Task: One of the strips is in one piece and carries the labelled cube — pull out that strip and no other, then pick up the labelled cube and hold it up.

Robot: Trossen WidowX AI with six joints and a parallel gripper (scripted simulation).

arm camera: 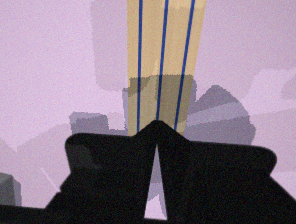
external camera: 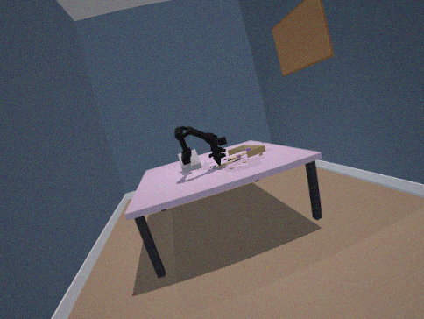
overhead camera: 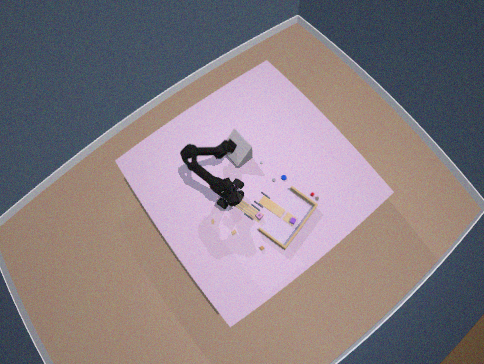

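My gripper tip is now 190 mm short of the labelled cube, 40 mm to the right of it and 20 mm below it. The rest, counted from my gripper tip: grey ball (260 mm to the left, 90 mm ahead); blue ball (320 mm to the left, 120 mm ahead); plain tan strip (200 mm ahead, 140 mm to the left).
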